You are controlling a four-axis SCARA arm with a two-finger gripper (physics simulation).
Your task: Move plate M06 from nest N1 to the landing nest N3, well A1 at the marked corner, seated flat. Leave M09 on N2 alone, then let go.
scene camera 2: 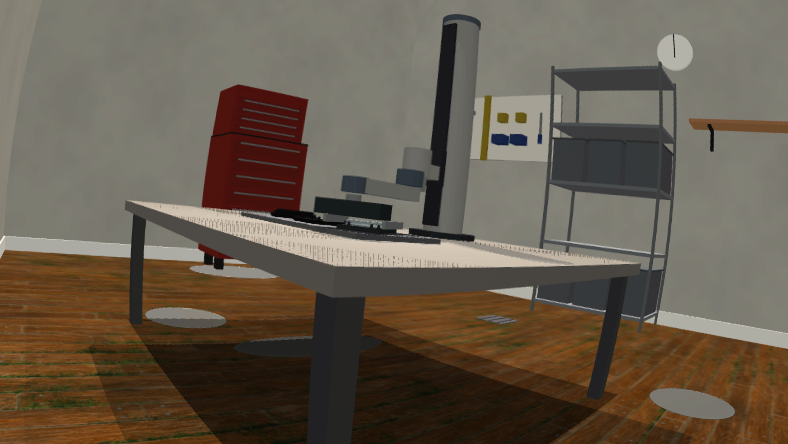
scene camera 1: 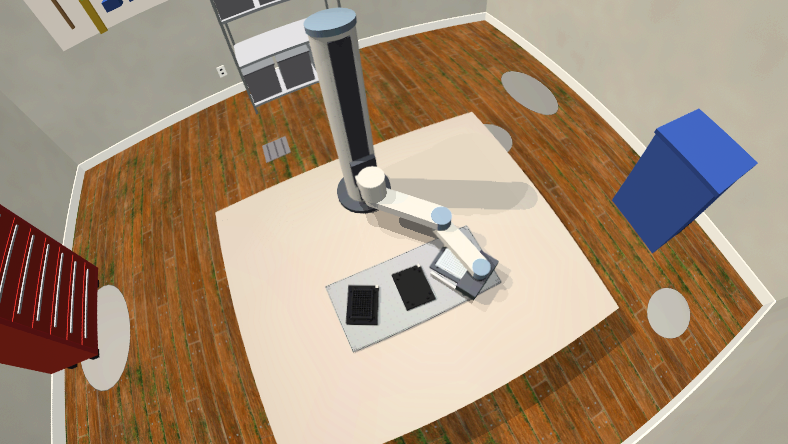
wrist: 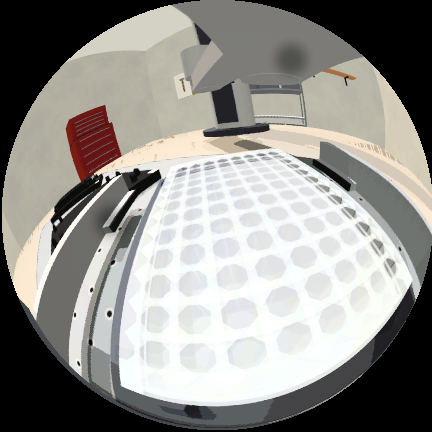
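A white many-welled plate, by its look M06, (scene camera 1: pixel 453 263) (scene camera 2: pixel 361 223) (wrist: pixel 240 250) lies at the right end of the grey board and looks level. My gripper (scene camera 1: pixel 465 268) (scene camera 2: pixel 362 220) (wrist: pixel 224 159) is open around it, low over the board; in the wrist view its finger pads stand off both long sides, with a visible gap. The nest under the plate is mostly hidden, and no corner mark shows there. A black plate, by its look M09, (scene camera 1: pixel 361 304) sits on the left nest. The middle black nest (scene camera 1: pixel 413 287) is bare. Nest labels cannot be read.
The grey board (scene camera 1: pixel 388 309) lies on the pale table (scene camera 1: pixel 297 242) (scene camera 2: pixel 386 256). The robot column (scene camera 1: pixel 344 110) (scene camera 2: pixel 460 121) stands behind it. A red cabinet (scene camera 1: pixel 44 308) (scene camera 2: pixel 253 170) (wrist: pixel 95 145), a blue box (scene camera 1: pixel 672 176) and a shelf rack (scene camera 2: pixel 612 129) stand away from the board.
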